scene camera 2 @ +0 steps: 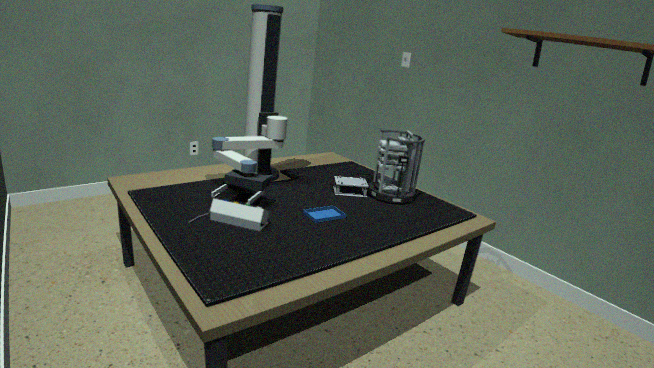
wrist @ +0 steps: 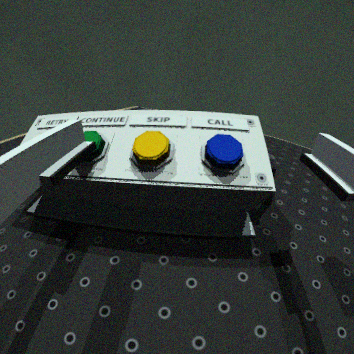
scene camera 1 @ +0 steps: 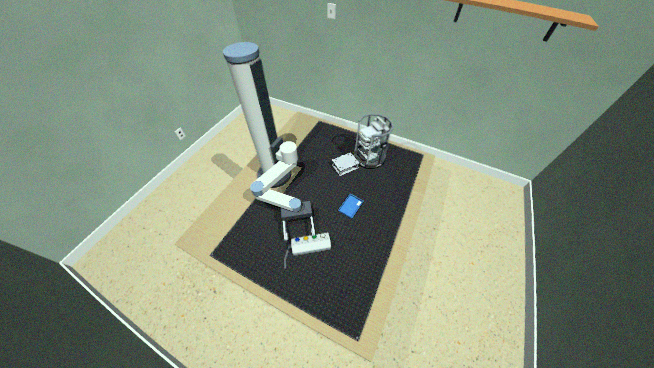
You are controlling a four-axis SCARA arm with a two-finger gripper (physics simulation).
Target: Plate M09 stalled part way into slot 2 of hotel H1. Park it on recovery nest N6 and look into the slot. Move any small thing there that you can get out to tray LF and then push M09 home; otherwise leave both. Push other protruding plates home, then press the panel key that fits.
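Places are measured from the arm's base along level axes (x up, y left, z back), in centimetres.
Pixels of known places: gripper, fingertip midpoint: (scene camera 2: 230, 198) (wrist: 200, 135) (scene camera 1: 299, 237).
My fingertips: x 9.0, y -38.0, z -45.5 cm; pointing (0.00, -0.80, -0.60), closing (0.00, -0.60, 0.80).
Observation:
Ahead of a thing's pixels: the offset from my fingertips to its middle. "*": to the spot under its first point.
The white key panel @(dz -6.4, dx -3.5, dy +1.1 cm) (scene camera 1: 311, 246) (scene camera 2: 237, 215) (wrist: 187, 134) stands on the mat. Its green key (wrist: 94, 142), yellow SKIP key @(dz -3.0, dx -1.3, dy +1.4 cm) (wrist: 151, 145) and blue CALL key @(dz +1.0, dx -1.3, dy -1.6 cm) (wrist: 224, 149) show in the wrist view; the left finger hides the RETRY key and part of the green one. My gripper (scene camera 1: 300, 236) (scene camera 2: 232, 199) (wrist: 200, 135) is open and empty, its fingers low at the panel. The hotel @(* dz -18.0, dx -5.4, dy +74.8 cm) (scene camera 2: 386, 198) holds several pale plates @(dz -9.9, dx +19.4, dy +82.7 cm) (scene camera 1: 368, 132) (scene camera 2: 393, 145); slots and labels are too small to read. A pale, flat-topped stand (scene camera 1: 345, 163) (scene camera 2: 351, 182) is beside it.
A blue tray @(dz -16.8, dx -6.9, dy +36.9 cm) (scene camera 1: 349, 207) (scene camera 2: 325, 215) with a small white patch lies between panel and hotel. The arm's tall column (scene camera 1: 250, 100) (scene camera 2: 260, 75) stands at the back left. A cable @(* dz +2.7, dx -7.0, dy -13.2 cm) (scene camera 1: 285, 259) (scene camera 2: 199, 217) runs from the panel. A wall shelf (scene camera 1: 530, 11) (scene camera 2: 575, 39) is far above.

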